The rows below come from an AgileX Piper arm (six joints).
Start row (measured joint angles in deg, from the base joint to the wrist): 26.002, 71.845, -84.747, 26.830, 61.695, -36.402
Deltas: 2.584, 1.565, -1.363, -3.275, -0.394, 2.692; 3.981, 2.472, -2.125, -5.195, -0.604, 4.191; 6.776, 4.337, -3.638, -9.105, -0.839, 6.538; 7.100, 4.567, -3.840, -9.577, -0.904, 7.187; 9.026, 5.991, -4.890, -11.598, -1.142, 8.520; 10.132, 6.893, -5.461, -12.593, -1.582, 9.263; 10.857, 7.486, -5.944, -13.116, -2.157, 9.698; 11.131, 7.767, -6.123, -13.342, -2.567, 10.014; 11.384, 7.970, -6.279, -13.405, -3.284, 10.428; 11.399, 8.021, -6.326, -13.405, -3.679, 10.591; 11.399, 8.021, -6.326, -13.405, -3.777, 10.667; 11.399, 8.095, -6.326, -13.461, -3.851, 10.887; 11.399, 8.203, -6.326, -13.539, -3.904, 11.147; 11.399, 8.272, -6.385, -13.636, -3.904, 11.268; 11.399, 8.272, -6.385, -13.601, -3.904, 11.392; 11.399, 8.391, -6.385, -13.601, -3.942, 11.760; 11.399, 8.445, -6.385, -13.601, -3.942, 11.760; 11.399, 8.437, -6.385, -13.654, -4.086, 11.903; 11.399, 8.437, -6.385, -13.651, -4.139, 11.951; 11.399, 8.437, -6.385, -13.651, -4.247, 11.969; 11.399, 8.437, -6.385, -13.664, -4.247, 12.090; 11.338, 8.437, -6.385, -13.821, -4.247, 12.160
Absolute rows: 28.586, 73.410, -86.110, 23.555, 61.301, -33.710; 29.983, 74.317, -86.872, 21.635, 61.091, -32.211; 32.778, 76.182, -88.385, 17.725, 60.856, -29.864; 33.102, 76.412, -88.587, 17.253, 60.791, -29.215; 35.028, 77.836, -89.637, 15.232, 60.553, -27.882; 36.134, 78.738, -90.208, 14.237, 60.113, -27.139; 36.859, 79.331, -90.691, 13.714, 59.538, -26.704; 37.133, 79.612, -90.870, 13.488, 59.128, -26.388; 37.386, 79.815, -91.026, 13.425, 58.411, -25.974; 37.401, 79.866, -91.073, 13.425, 58.016, -25.811; 37.401, 79.866, -91.073, 13.425, 57.918, -25.735; 37.401, 79.940, -91.073, 13.369, 57.844, -25.515; 37.401, 80.048, -91.073, 13.291, 57.791, -25.255; 37.401, 80.117, -91.132, 13.194, 57.791, -25.134; 37.401, 80.117, -91.132, 13.229, 57.791, -25.010; 37.401, 80.236, -91.132, 13.229, 57.753, -24.642; 37.401, 80.290, -91.132, 13.229, 57.753, -24.642; 37.401, 80.282, -91.132, 13.176, 57.609, -24.499; 37.401, 80.282, -91.132, 13.179, 57.556, -24.451; 37.401, 80.282, -91.132, 13.179, 57.448, -24.433; 37.401, 80.282, -91.132, 13.166, 57.448, -24.312; 37.340, 80.282, -91.132, 13.009, 57.448, -24.242
